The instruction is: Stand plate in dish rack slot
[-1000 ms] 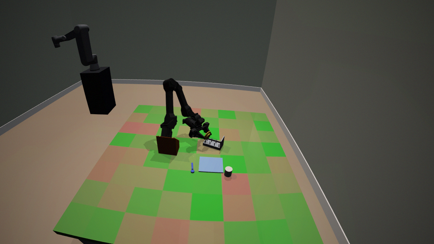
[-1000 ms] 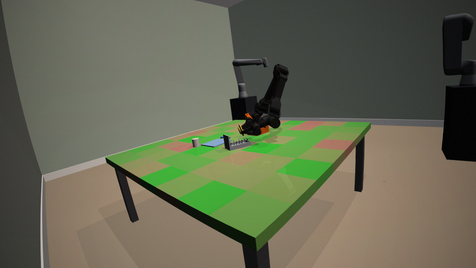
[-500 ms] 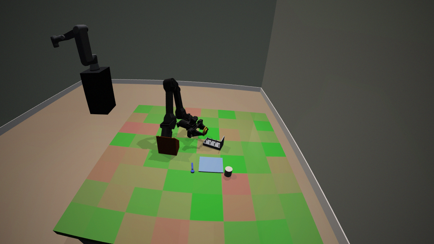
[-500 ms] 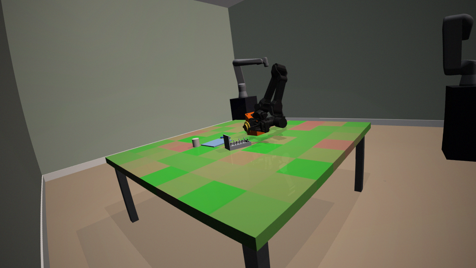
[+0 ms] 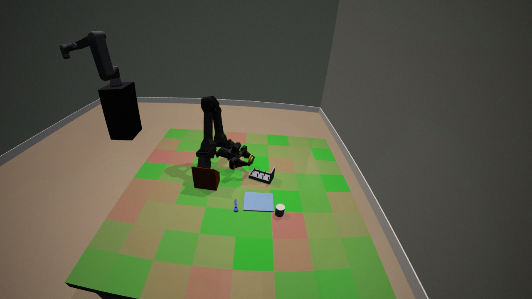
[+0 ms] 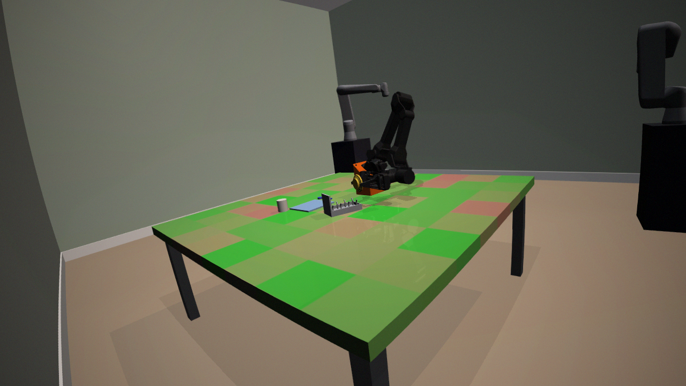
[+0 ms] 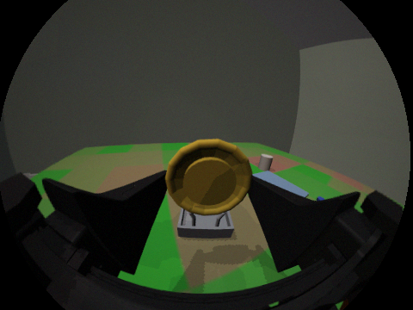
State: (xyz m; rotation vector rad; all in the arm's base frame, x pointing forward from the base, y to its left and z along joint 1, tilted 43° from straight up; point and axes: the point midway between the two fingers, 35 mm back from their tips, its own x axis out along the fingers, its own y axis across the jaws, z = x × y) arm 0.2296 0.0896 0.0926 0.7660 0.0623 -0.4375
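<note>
Right now my gripper tip is 60 mm short of the grey dish rack, 30 mm to the left of it and 70 mm above it. Also, from my gripper tip: yellow plate (10 mm behind); small blue spoon (80 mm behind, 270 mm to the right, 90 mm below); light blue mat (30 mm ahead, 230 mm to the right, 90 mm below).
</note>
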